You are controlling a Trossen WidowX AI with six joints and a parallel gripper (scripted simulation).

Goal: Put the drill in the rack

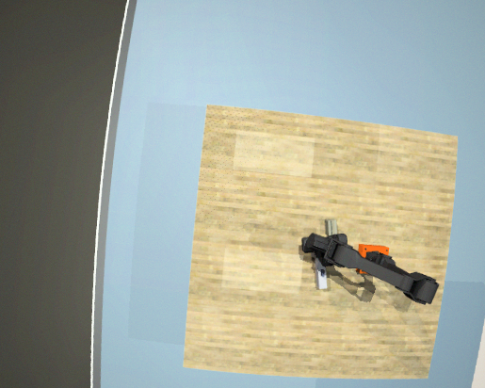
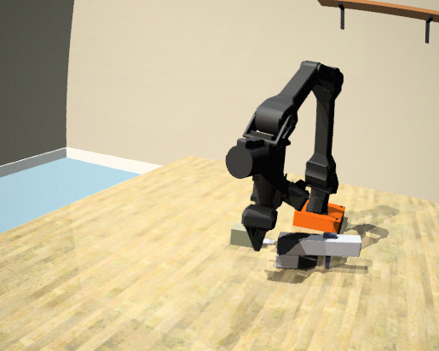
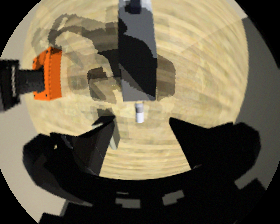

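My gripper tip is 6 cm to the right of the drill. The rest, counted from my gripper tip: housing (1 cm behind, 12 cm to the left); grey slatted rack (8 cm behind, 5 cm to the right, 3 cm below); thin dark blue key (1 cm behind, 15 cm to the left, 1 cm above).
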